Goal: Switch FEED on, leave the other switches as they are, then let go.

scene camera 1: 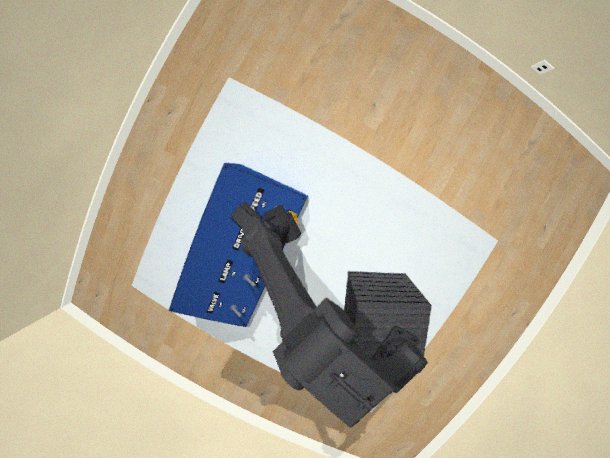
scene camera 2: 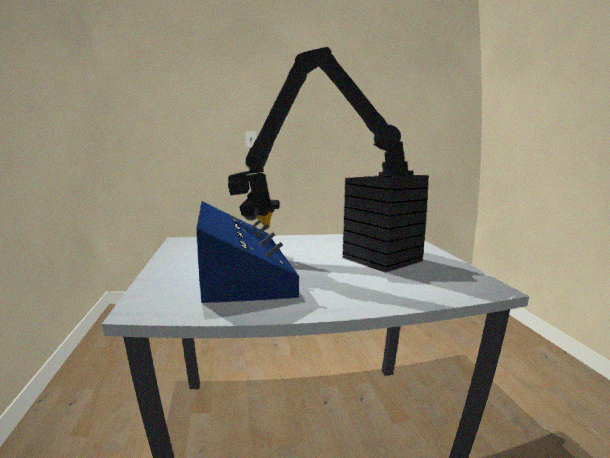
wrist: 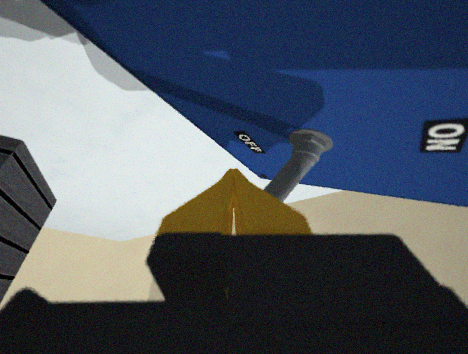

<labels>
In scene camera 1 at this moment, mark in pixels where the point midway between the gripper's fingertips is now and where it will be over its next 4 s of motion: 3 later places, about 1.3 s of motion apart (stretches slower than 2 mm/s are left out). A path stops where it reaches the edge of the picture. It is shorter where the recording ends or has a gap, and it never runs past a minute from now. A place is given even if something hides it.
My gripper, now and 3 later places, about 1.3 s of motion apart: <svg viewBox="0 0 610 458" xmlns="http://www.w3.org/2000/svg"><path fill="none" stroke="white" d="M294 215L283 214L287 222L209 262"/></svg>
</labels>
